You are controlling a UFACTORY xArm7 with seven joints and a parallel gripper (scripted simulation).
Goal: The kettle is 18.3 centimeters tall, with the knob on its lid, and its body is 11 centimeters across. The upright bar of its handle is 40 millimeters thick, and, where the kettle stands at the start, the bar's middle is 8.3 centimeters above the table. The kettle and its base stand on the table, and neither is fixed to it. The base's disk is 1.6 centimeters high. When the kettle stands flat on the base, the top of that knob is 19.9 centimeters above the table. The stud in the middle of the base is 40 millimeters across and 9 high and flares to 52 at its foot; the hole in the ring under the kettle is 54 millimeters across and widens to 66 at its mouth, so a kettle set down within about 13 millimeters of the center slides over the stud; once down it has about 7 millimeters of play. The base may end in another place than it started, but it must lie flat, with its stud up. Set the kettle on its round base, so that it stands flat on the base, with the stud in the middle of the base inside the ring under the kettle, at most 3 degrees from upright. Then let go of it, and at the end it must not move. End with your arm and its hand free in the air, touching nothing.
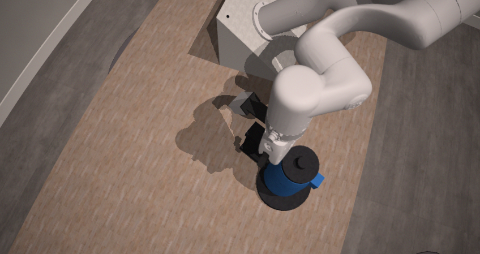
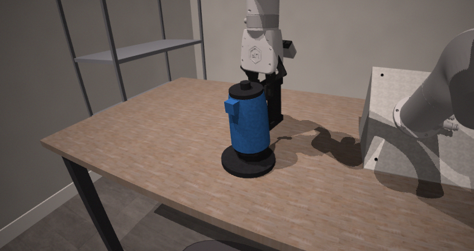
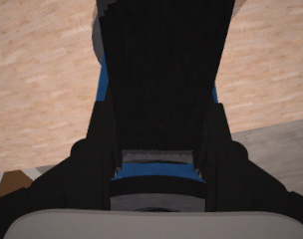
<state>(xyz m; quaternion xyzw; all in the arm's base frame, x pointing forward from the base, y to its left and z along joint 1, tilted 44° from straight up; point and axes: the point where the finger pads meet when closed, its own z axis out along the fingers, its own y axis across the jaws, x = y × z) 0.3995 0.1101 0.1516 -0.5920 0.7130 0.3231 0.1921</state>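
My hand is 2 cm to the right of the blue kettle and 5 cm above it. Also, from my hand: round black base: 1 cm ahead, 5 cm to the left, 18 cm below.
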